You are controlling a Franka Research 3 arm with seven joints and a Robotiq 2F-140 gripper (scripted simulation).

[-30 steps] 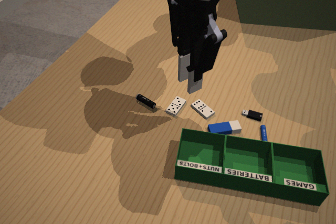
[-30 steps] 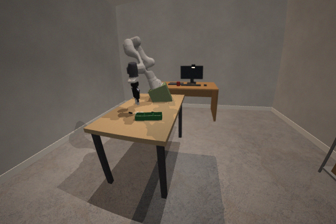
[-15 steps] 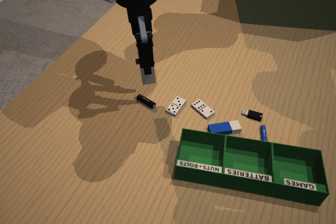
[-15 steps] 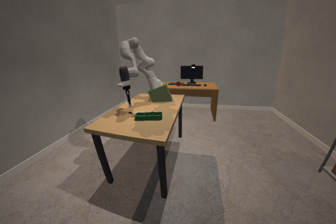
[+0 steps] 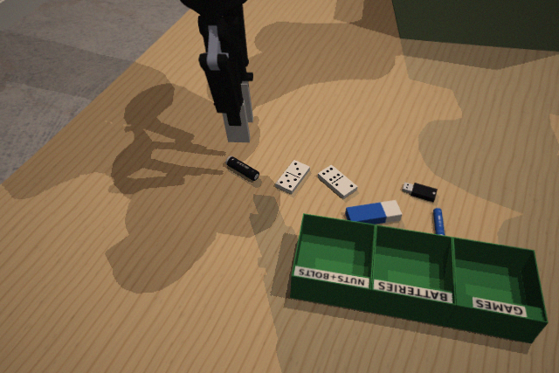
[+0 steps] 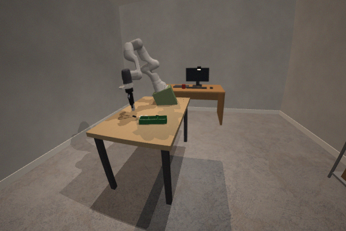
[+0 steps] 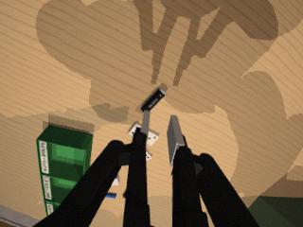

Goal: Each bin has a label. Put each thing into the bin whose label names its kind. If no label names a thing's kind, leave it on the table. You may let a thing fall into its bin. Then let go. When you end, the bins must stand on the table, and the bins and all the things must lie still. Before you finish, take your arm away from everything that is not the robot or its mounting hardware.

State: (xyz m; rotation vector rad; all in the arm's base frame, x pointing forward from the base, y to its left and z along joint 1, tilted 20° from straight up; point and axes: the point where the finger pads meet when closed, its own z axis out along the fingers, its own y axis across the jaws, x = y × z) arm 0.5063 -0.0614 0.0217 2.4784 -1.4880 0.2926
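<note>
My gripper is now 100 mm above the black battery. Round my hand: blue battery (260 mm to the left, 100 mm below, 60 mm behind); black USB stick (220 mm to the left, 100 mm below, 90 mm behind); eraser (190 mm to the left, 100 mm below, 30 mm behind).
</note>
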